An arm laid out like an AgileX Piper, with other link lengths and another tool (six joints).
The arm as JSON. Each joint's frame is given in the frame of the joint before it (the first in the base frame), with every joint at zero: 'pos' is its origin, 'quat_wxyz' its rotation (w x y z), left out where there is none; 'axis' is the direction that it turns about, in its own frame. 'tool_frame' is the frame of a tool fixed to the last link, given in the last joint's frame.
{
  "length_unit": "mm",
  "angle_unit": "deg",
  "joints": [
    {
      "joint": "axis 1",
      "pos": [
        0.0,
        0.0,
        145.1
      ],
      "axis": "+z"
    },
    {
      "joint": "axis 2",
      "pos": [
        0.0,
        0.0,
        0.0
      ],
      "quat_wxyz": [
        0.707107,
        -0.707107,
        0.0,
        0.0
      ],
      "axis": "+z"
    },
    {
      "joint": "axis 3",
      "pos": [
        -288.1,
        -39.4,
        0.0
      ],
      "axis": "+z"
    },
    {
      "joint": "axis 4",
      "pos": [
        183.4,
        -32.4,
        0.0
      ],
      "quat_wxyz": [
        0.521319,
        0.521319,
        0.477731,
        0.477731
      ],
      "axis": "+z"
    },
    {
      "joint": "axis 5",
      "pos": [
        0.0,
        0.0,
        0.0
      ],
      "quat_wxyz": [
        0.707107,
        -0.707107,
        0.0,
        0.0
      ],
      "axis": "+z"
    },
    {
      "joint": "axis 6",
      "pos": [
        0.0,
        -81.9,
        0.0
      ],
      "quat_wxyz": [
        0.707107,
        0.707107,
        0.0,
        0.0
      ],
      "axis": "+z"
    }
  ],
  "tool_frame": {
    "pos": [
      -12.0,
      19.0,
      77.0
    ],
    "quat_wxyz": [
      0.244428,
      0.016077,
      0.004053,
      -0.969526
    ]
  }
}
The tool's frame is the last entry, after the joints.
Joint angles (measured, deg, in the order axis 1, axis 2, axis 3, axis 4, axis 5, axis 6), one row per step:
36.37, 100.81, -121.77, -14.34, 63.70, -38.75
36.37, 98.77, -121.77, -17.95, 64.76, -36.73
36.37, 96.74, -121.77, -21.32, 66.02, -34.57
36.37, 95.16, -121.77, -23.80, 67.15, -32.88
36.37, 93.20, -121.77, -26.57, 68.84, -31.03
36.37, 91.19, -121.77, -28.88, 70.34, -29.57
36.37, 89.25, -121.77, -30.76, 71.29, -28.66
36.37, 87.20, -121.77, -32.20, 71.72, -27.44
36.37, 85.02, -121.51, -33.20, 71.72, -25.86
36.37, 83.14, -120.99, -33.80, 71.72, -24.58
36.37, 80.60, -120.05, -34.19, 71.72, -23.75
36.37, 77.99, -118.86, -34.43, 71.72, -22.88
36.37, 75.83, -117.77, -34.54, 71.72, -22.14
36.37, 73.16, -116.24, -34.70, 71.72, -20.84
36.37, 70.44, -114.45, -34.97, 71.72, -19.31
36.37, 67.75, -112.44, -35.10, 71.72, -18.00
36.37, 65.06, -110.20, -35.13, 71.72, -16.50
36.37, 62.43, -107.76, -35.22, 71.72, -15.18
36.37, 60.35, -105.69, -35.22, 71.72, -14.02
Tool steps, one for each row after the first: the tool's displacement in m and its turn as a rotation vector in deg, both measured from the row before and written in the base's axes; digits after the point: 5 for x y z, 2 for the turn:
-0.00396, -0.01445, 0.01258, -0.31, -2.12, -3.06
-0.00499, -0.01459, 0.01206, 0.04, -1.84, -3.19
-0.00460, -0.01155, 0.00895, 0.19, -1.26, -2.53
-0.00686, -0.01442, 0.01007, 0.26, -1.25, -3.03
-0.00791, -0.01369, 0.01006, 0.46, -1.30, -2.59
-0.00795, -0.01210, 0.01003, 0.48, -1.57, -1.92
-0.00872, -0.01097, 0.01109, 1.30, -1.88, -1.60
-0.00946, -0.00990, 0.01082, 1.97, -1.94, -1.29
-0.00835, -0.00790, 0.00736, 1.63, -1.32, -0.88
-0.01171, -0.00976, 0.00767, 1.50, -1.43, -0.56
-0.01205, -0.00957, 0.00611, 1.53, -1.22, -0.46
-0.00998, -0.00766, 0.00404, 1.28, -0.88, -0.31
-0.01209, -0.00936, 0.00375, 1.83, -0.94, -0.50
-0.01190, -0.00956, 0.00230, 1.88, -0.80, -0.63
-0.01149, -0.00885, 0.00042, 1.60, -0.56, -0.45
-0.01109, -0.00828, -0.00120, 1.70, -0.33, -0.41
-0.01030, -0.00788, -0.00285, 1.34, -0.14, -0.41
-0.00785, -0.00582, -0.00327, 1.13, 0.03, -0.29

